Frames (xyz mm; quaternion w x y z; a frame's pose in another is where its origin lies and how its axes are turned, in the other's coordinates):
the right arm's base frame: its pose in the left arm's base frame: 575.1 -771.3 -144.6 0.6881 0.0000 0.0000 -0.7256
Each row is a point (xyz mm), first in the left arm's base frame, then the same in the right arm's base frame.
Working: the left arm's base frame: its pose in the right arm's base frame: -739.7 -615.2 144.6 0.6881 0.0000 0.0000 0.7256

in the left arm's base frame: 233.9 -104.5 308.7
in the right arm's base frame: -647.8 -376.1 453.3
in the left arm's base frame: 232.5 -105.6 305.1
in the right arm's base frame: -646.6 -377.4 449.7
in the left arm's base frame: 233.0 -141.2 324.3
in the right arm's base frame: -611.1 -375.0 468.9
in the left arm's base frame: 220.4 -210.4 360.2
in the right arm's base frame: -541.3 -383.9 504.8
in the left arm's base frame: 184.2 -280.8 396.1
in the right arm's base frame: -469.1 -416.4 540.7
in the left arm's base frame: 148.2 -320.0 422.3
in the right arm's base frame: -428.0 -450.2 566.9
